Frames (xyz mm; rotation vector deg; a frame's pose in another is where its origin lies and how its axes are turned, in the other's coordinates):
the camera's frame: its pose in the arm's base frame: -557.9 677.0 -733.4 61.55 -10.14 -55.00
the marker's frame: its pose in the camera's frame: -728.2 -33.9 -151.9 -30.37 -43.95 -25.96
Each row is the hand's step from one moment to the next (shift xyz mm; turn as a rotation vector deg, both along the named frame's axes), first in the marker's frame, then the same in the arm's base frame.
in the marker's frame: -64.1 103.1 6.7 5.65 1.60 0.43
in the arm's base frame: 104.0 51.1 36.8 0.59 -5.76 1.05
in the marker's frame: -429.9 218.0 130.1 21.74 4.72 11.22
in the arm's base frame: 225.5 407.3 180.5 -1.98 -21.36 12.68
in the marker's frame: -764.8 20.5 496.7 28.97 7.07 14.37
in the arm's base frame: -25.8 787.9 458.9 -1.73 -28.60 16.59
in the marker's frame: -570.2 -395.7 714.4 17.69 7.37 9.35
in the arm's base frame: -511.3 661.5 541.4 1.64 -17.80 11.62
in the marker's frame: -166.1 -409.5 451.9 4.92 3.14 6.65
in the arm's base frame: -500.4 245.5 297.9 0.25 -4.81 7.42
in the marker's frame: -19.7 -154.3 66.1 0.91 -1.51 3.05
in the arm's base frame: -162.8 43.1 14.4 -2.48 -0.51 2.45
